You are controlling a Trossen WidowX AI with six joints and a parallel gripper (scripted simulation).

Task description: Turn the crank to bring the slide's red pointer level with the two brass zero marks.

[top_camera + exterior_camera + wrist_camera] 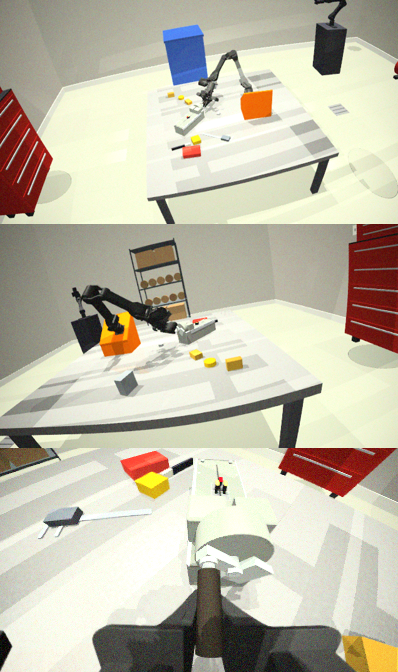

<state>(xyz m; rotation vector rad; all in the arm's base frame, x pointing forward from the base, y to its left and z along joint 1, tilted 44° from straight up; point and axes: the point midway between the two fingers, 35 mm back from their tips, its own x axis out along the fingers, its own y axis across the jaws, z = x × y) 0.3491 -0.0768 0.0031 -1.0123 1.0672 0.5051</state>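
My gripper tip is now 30 mm below the dark brown crank handle, 10 mm to the left of it and 10 mm past it. The rest, counted from my gripper tip: yellow block 310 mm to the left, 90 mm ahead, 60 mm below; then grey cube 420 mm to the right, 130 mm behind, 40 mm below; then red pointer 140 mm ahead, 120 mm to the left, 10 mm above.
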